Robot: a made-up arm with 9 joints. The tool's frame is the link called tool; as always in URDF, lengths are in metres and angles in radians. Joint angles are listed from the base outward. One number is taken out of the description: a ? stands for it. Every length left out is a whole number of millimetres.
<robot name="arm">
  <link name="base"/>
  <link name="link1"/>
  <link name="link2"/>
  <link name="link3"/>
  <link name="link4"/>
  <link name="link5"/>
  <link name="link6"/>
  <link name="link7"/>
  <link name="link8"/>
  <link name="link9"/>
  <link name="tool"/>
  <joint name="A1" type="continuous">
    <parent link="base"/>
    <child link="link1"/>
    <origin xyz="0.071 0.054 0.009" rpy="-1.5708 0 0"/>
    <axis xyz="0 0 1"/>
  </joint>
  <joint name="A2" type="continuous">
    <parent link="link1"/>
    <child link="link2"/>
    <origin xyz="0.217 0.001 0" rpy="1.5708 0 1.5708"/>
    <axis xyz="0 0 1"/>
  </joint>
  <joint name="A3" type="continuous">
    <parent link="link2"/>
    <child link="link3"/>
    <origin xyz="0.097 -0.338 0" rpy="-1.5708 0 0"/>
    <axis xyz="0 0 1"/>
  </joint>
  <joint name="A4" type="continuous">
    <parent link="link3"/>
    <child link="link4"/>
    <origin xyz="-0.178 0.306 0" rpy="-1.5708 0 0"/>
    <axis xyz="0 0 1"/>
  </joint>
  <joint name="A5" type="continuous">
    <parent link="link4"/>
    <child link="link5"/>
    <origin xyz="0.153 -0.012 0" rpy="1.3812 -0.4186 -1.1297"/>
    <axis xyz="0 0 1"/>
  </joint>
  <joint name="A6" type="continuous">
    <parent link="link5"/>
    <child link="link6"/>
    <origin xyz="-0.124 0.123 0" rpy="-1.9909 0.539 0.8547"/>
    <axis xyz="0 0 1"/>
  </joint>
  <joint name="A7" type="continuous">
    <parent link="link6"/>
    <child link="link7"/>
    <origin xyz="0.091 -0.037 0" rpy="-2.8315 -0.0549 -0.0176"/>
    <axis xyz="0 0 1"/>
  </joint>
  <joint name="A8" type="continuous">
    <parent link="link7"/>
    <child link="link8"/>
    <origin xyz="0.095 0.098 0" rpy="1.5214 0.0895 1.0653"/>
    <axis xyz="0 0 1"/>
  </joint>
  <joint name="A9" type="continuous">
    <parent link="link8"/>
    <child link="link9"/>
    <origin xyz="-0.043 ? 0" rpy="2.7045 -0.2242 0.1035"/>
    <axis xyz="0 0 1"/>
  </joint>
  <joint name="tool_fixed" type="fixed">
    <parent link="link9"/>
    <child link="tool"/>
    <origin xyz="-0.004 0.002 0" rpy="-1.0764 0.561 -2.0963"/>
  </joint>
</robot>
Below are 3 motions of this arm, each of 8 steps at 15 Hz.
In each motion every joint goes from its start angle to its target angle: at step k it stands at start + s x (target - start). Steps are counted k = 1, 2, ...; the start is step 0. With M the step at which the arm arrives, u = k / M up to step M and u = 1 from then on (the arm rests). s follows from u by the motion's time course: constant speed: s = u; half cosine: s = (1 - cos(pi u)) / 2; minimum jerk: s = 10 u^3 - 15 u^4 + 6 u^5.
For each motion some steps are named. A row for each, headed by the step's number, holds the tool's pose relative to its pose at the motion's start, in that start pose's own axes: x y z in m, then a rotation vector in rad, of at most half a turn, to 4 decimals.
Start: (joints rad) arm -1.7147 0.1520 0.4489 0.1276 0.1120 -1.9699 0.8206 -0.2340 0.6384
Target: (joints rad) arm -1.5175 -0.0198 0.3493 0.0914 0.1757 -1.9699 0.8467 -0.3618 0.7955
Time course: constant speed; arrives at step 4
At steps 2, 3, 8:
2: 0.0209 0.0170 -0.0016 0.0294 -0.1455 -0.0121
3: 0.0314 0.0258 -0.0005 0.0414 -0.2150 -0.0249
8: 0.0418 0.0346 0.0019 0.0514 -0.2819 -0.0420

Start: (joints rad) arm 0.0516 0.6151 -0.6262 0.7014 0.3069 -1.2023 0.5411 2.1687 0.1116
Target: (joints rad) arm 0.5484 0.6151 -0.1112 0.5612 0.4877 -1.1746 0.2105 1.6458 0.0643
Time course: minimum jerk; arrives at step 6
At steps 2, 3, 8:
2: 0.0310 -0.0291 -0.0607 -0.1564 -0.1096 -0.0679
3: 0.0668 -0.0893 -0.1260 -0.3971 -0.2827 -0.1162
8: 0.1117 -0.2200 -0.1726 -0.8584 -0.6143 -0.0558

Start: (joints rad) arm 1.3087 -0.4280 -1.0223 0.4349 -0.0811 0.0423 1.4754 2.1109 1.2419
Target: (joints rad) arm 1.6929 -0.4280 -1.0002 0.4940 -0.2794 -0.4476 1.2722 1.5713 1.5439
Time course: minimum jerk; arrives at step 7
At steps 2, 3, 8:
2: -0.0129 -0.0002 -0.0092 -0.0711 -0.0821 0.0907
3: -0.0334 -0.0025 -0.0224 -0.1687 -0.2122 0.2347
8: -0.0939 -0.0222 -0.0532 -0.3555 -0.6042 0.6580

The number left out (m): 0.025
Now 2 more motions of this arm.
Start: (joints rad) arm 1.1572 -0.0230 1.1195 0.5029 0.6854 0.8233 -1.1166 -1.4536 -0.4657
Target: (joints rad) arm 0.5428 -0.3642 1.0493 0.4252 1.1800 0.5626 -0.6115 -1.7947 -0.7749
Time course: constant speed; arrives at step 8
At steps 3, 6, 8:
3: 0.0437 -0.1041 0.0653 0.2684 -0.1155 0.0734
6: 0.1181 -0.2003 0.1138 0.5511 -0.1954 0.1375
8: 0.1818 -0.2559 0.1324 0.7422 -0.2321 0.1686

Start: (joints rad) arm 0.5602 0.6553 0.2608 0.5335 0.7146 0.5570 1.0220 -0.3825 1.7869
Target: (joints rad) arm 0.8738 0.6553 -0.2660 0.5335 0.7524 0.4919 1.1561 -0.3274 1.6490
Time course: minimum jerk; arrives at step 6
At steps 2, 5, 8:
2: 0.0147 0.0240 -0.0395 0.0090 0.0874 -0.0413
5: 0.0652 0.0897 -0.1845 0.0565 0.4033 -0.2199
8: 0.0674 0.0920 -0.1913 0.0593 0.4181 -0.2294

